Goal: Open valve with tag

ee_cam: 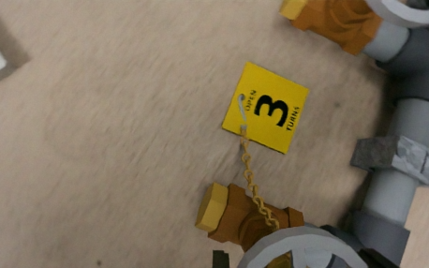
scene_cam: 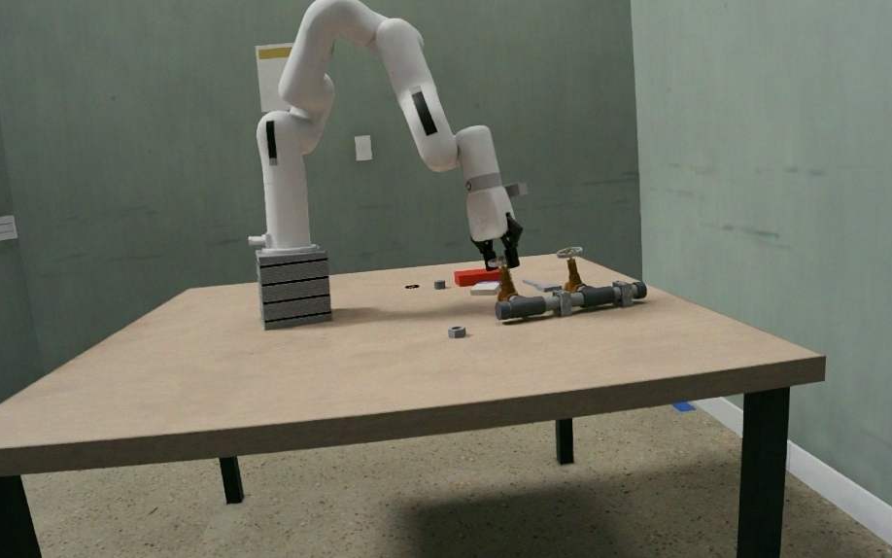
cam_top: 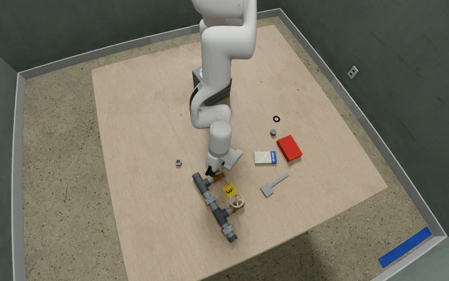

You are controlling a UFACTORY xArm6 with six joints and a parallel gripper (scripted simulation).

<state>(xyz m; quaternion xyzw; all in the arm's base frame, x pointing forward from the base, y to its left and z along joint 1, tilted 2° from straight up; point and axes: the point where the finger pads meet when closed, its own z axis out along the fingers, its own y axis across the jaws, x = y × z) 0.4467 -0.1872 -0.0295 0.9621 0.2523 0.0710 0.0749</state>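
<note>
The yellow tag is 110 mm below my hand, 90 mm ahead of it and 40 mm to the left of it. Round my hand: grey scraper 220 mm to the left, 160 mm ahead, 110 mm below; white card 260 mm to the left, 100 mm below, 30 mm ahead; red block 390 mm to the left, 100 mm below, 40 mm ahead.
</note>
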